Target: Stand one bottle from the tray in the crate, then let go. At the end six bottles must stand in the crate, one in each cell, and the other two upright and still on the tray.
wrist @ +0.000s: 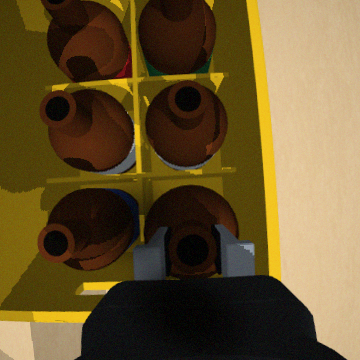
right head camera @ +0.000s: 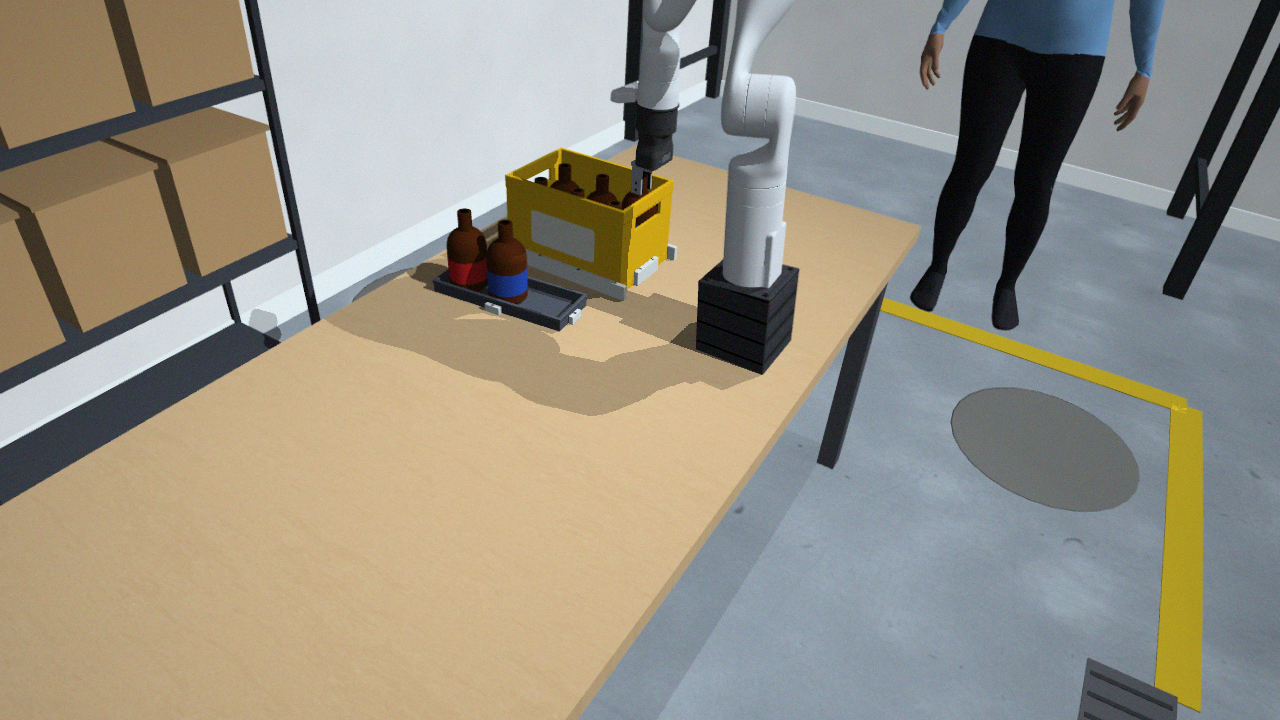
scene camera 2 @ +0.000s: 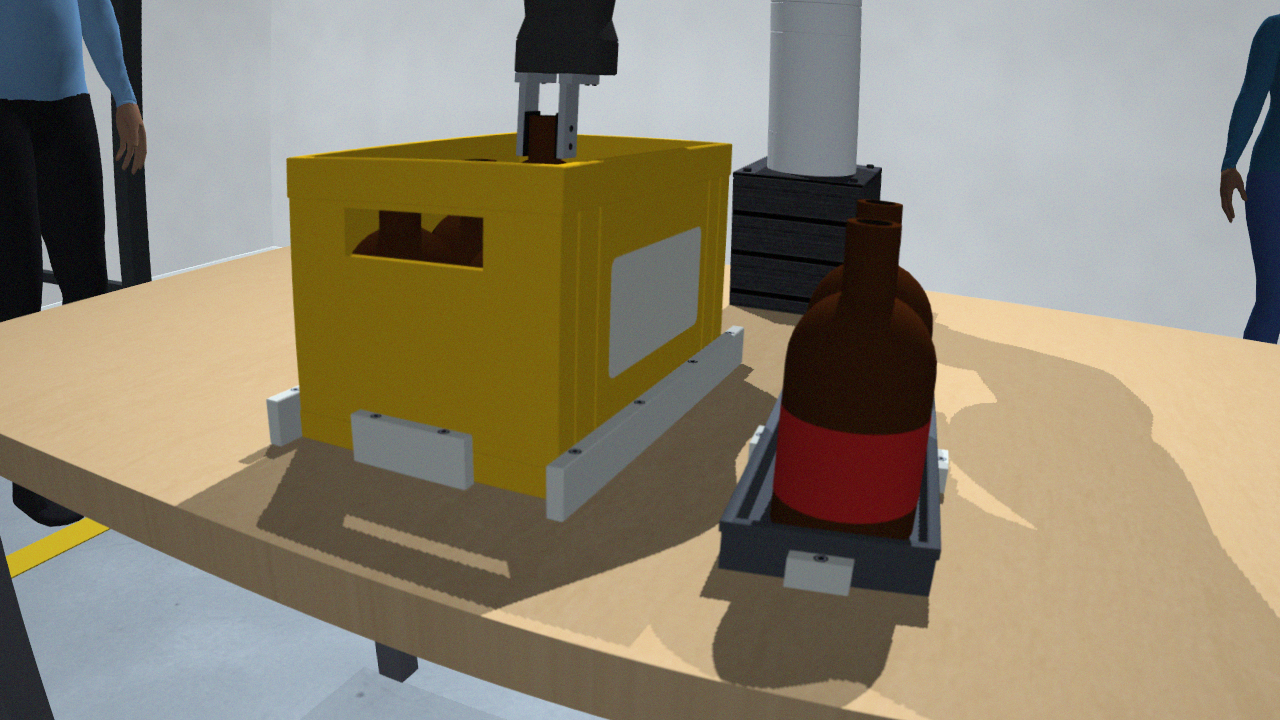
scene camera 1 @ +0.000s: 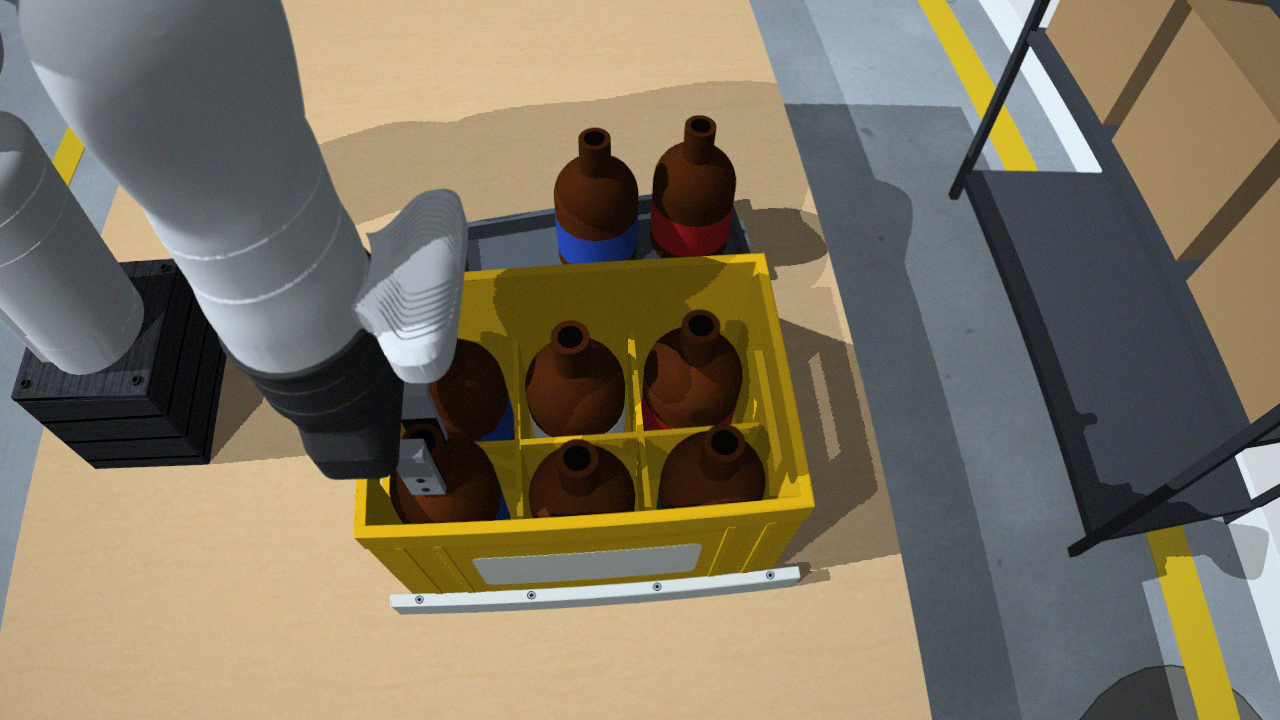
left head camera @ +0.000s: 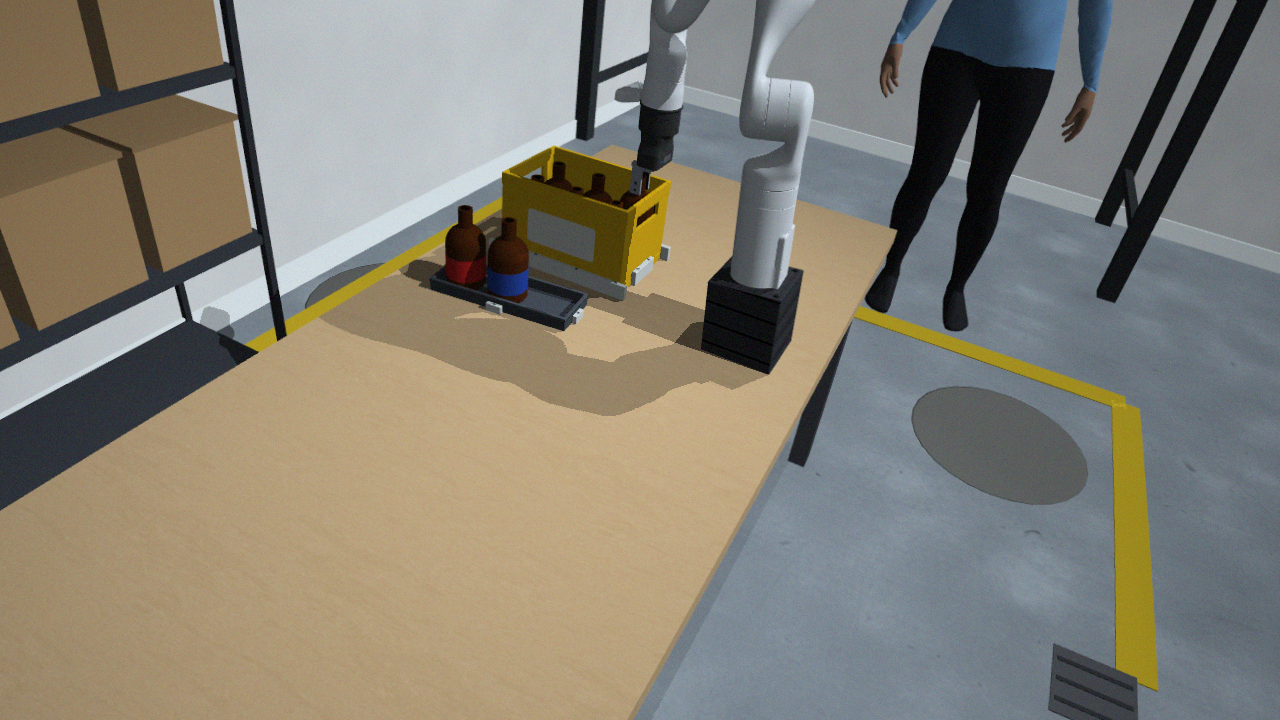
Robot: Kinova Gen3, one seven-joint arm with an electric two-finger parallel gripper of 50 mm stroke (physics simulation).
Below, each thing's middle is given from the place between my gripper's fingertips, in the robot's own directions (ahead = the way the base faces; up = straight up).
Labels:
My gripper is now 10 cm short of the yellow crate (scene camera 2: 601, 276), 7 cm above it and 4 cm to the right of it. From my hand the other things lie so: dark tray (scene camera 2: 750, 542): 26 cm to the left, 15 cm below, 13 cm ahead.

